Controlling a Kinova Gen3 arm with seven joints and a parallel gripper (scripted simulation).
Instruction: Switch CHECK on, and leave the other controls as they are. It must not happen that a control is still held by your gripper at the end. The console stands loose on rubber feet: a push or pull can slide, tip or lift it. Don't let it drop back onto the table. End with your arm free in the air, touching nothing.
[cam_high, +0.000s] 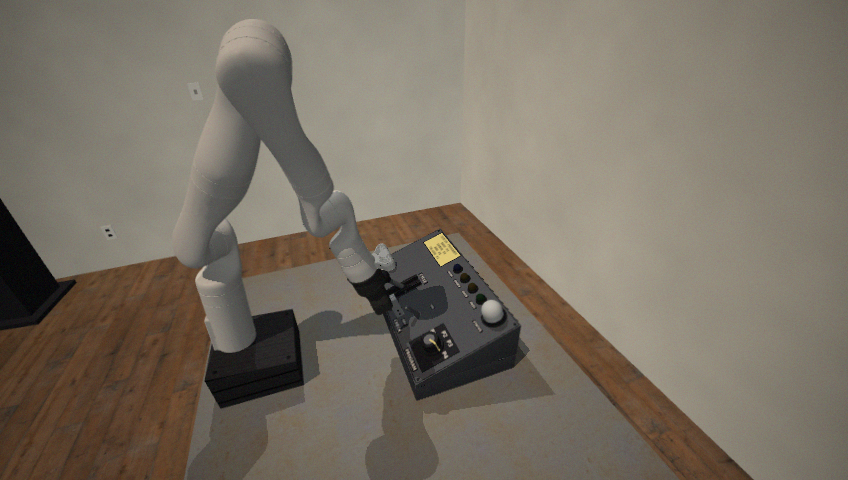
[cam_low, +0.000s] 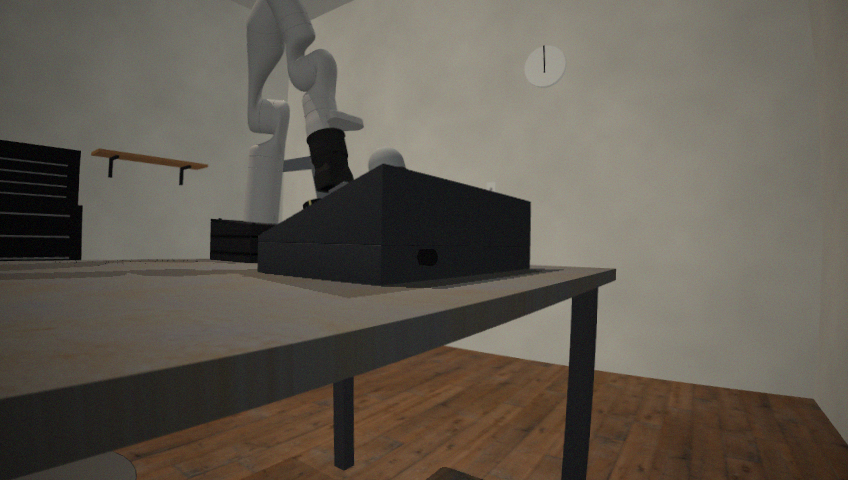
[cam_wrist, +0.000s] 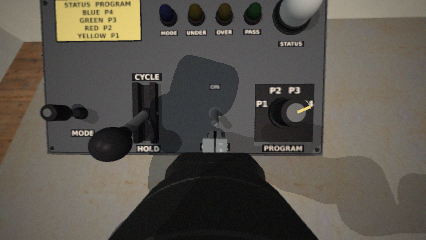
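Now: hand 4 cm short of the check toggle and 2 cm above it. Also, from my hand: program dial 13 cm to the right, 6 cm ahead, 2 cm below; dark console 7 cm ahead, 6 cm to the left, 4 cm below; black-knobbed cycle lever 12 cm to the left, 1 cm ahead.
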